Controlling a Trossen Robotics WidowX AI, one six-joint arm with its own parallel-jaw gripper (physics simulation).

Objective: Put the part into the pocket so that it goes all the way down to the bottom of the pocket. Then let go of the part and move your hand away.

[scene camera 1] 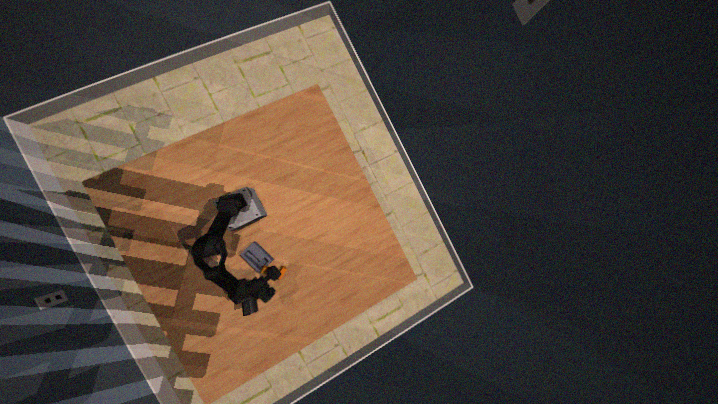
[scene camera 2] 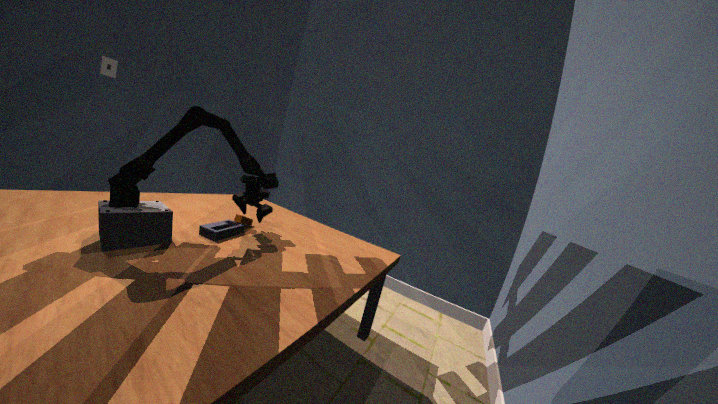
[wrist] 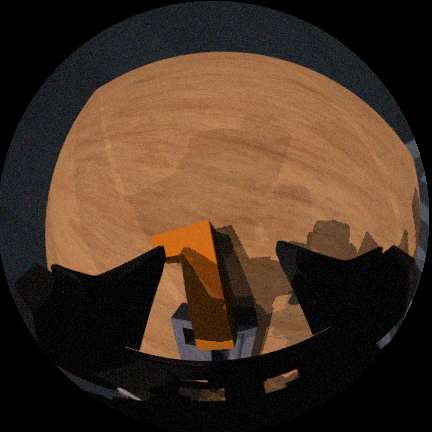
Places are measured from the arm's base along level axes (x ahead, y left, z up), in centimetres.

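Pixels of known places: gripper, between the fingertips: [scene camera 1: 275, 279] [scene camera 2: 252, 218] [wrist: 221, 249]; arm's base, origin of its link: [scene camera 1: 238, 202] [scene camera 2: 123, 204].
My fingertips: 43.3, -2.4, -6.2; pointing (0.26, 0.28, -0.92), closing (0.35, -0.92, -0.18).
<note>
Ahead of a thing's pixels: the offset from my fingertips to its top centre, as dx, dy, dz. Level surfaces: height alone.
The orange L-shaped part {-4.6, +1.3, +2.7} [scene camera 1: 283, 272] [scene camera 2: 243, 220] [wrist: 189, 241] lies outside the pocket, at the end of the grey pocket block {-14.4, -4.1, -0.7} [scene camera 1: 255, 256] [scene camera 2: 217, 230] [wrist: 181, 326]. In the wrist view its near end overlaps the block's end. I cannot tell whether it leans on the block. The pocket's slot shows empty from above. My gripper [scene camera 1: 273, 273] [scene camera 2: 252, 212] [wrist: 221, 249] is open and hangs just above the part, one finger on each side, with nothing between them.
The wooden table {dz -4.3} [scene camera 1: 317, 180] [scene camera 2: 317, 248] has its corner and edge to the right, with tiled floor [scene camera 2: 413, 325] below.
</note>
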